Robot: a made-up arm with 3 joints. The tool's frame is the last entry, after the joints.
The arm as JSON. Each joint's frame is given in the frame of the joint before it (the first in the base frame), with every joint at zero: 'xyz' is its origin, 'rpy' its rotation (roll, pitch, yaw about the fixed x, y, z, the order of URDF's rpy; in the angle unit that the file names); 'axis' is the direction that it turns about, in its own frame. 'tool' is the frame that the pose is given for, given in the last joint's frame.
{
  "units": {
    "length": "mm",
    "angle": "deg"
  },
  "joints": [
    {
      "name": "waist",
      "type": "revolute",
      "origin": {
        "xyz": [
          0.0,
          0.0,
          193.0
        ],
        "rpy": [
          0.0,
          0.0,
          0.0
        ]
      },
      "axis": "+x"
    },
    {
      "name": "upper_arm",
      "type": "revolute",
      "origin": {
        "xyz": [
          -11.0,
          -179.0,
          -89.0
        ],
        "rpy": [
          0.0,
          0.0,
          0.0
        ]
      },
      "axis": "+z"
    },
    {
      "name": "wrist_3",
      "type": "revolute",
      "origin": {
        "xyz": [
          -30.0,
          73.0,
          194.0
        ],
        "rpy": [
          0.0,
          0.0,
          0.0
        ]
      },
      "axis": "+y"
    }
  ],
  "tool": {
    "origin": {
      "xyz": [
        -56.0,
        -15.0,
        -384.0
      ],
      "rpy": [
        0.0,
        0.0,
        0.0
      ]
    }
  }
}
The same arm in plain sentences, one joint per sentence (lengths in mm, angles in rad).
The arm has three revolute joints in a row. What follows holds with every joint at zero, and every direction is one of the base frame's. The first joint is mounted 193 mm along +z from the base frame's origin and turns about +x. The second joint is mounted 11 mm along -x and 179 mm along -y and 89 mm along -z from the first joint and turns about +z. The third joint is mounted 30 mm along -x and 73 mm along +y and 194 mm along +z from the second joint and turns about +y. The tool frame, which is the frame that the pose is given for, is mounted 56 mm along -x and 15 mm along -y and 384 mm along -z from the third joint; its axes are parallel to the base frame's.
